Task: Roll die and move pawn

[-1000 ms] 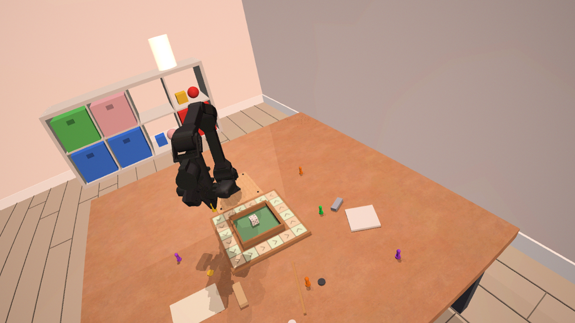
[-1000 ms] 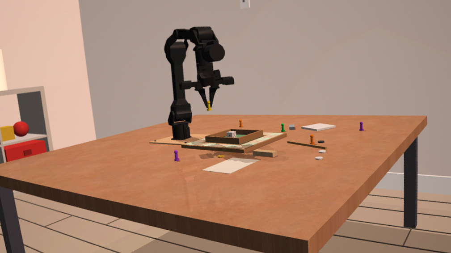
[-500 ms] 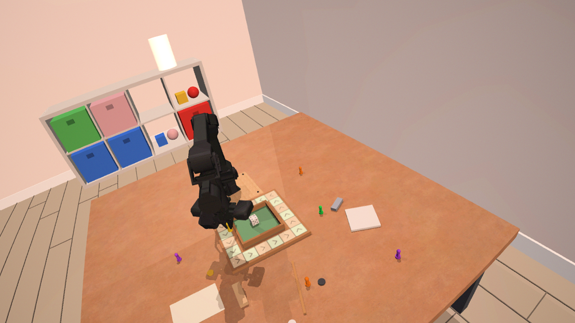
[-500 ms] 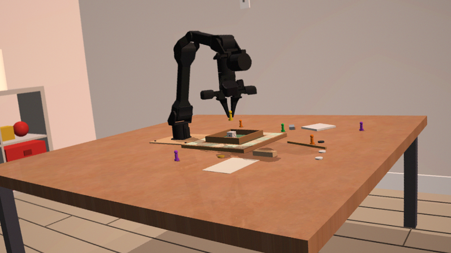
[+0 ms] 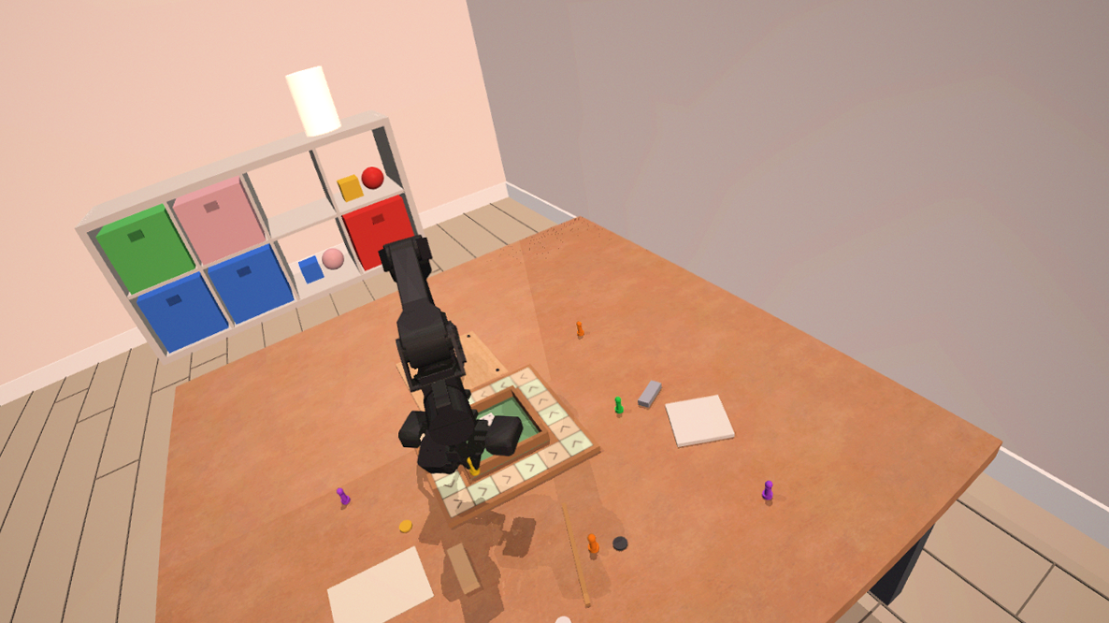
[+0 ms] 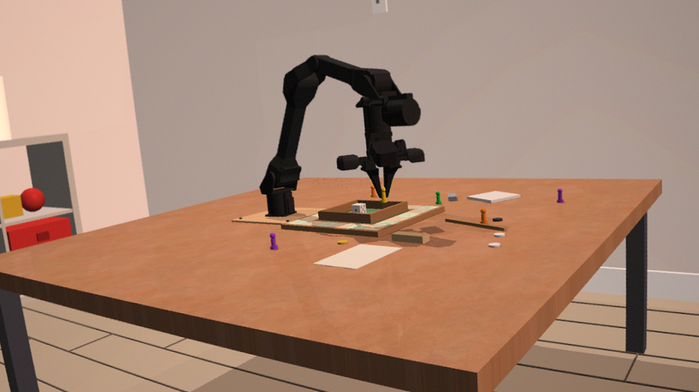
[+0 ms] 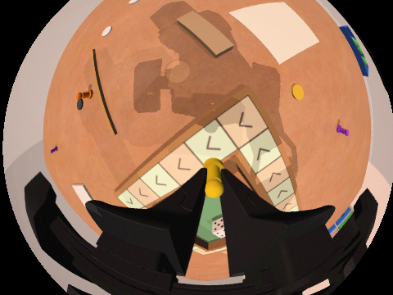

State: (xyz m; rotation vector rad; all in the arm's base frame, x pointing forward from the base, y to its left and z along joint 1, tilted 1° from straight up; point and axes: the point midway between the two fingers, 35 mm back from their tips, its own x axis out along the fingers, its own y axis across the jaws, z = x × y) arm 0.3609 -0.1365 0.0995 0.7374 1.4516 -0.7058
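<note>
The white die is 110 mm behind my gripper tip, 90 mm to the left of it and 40 mm below it. From my gripper tip the other things lie so: green dice tray 90 mm to the left, 90 mm behind, 60 mm below; yellow pawn 10 mm above; wooden block 100 mm to the right, 100 mm ahead, 60 mm below.
</note>
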